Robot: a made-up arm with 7 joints. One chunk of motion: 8 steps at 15 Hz.
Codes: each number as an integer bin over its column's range. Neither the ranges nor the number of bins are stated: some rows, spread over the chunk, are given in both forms.
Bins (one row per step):
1: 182 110 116 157 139 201 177
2: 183 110 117 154 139 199 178
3: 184 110 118 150 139 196 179
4: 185 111 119 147 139 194 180
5: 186 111 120 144 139 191 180
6: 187 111 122 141 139 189 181
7: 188 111 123 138 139 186 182
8: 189 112 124 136 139 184 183
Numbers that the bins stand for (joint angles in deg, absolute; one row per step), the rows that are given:
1: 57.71 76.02 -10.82 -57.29 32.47 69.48 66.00
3: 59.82 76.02 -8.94 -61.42 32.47 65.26 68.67
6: 63.00 76.73 -5.18 -66.74 32.47 59.36 71.34
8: 65.12 77.45 -3.29 -69.69 32.47 55.14 74.00
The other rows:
2: 58.76 76.02 -9.88 -59.06 32.47 67.79 67.34
4: 60.88 76.73 -8.00 -63.20 32.47 63.57 70.00
5: 61.94 76.73 -7.06 -64.97 32.47 61.04 70.00
7: 64.06 76.73 -4.24 -68.51 32.47 56.83 72.67

